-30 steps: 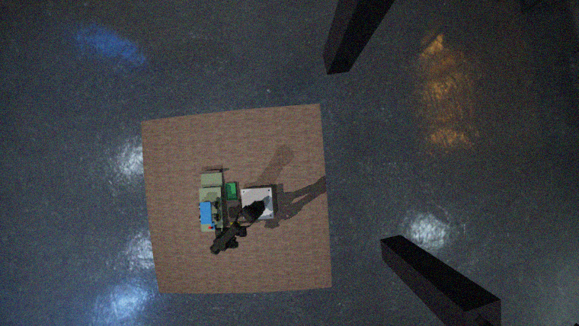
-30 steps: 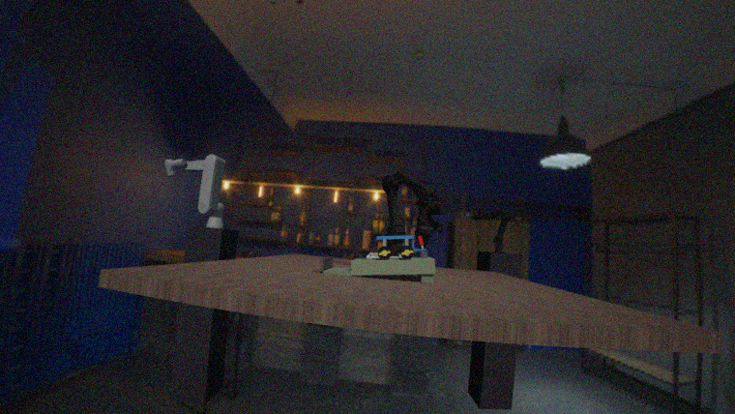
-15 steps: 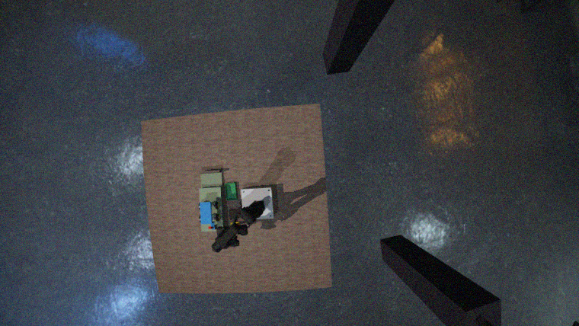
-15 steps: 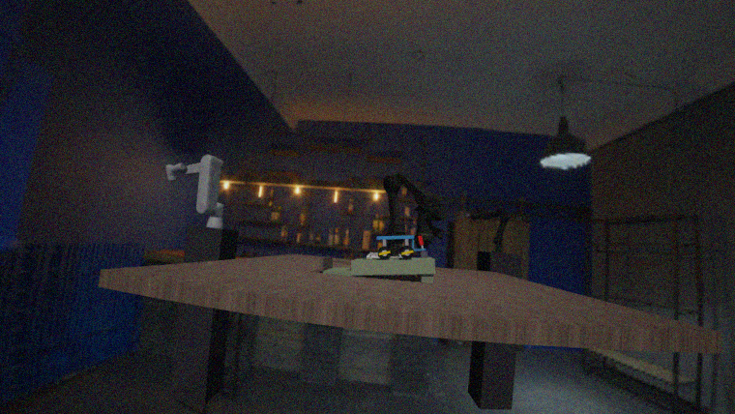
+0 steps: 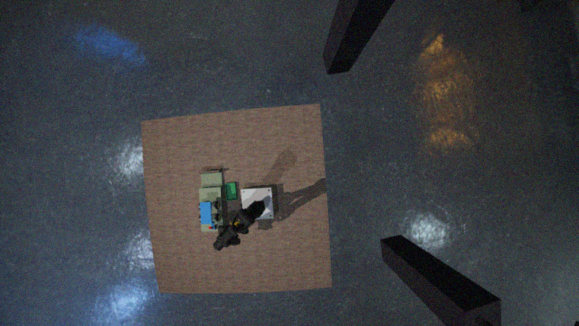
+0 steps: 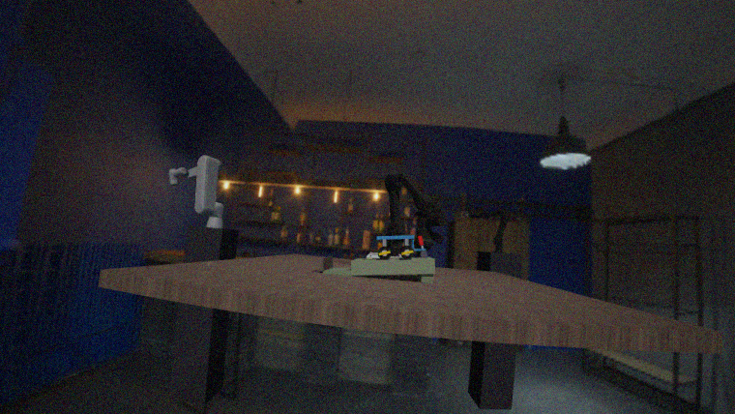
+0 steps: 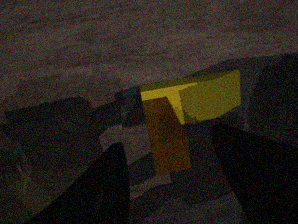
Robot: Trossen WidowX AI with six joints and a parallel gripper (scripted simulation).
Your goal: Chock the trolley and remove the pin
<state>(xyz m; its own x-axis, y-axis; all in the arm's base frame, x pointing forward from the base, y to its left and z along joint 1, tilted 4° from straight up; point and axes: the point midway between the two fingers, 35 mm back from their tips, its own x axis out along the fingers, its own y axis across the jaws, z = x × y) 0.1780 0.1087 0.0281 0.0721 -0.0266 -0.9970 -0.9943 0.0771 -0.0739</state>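
My gripper tip is 30 mm above the yellow chock and 20 mm short of it. Also, from my gripper tip: blue trolley 150 mm ahead, 130 mm to the right, 60 mm above; ramp 150 mm ahead, 140 mm to the right, 10 mm below; stop pin 140 mm ahead, 70 mm above, 30 mm to the right.
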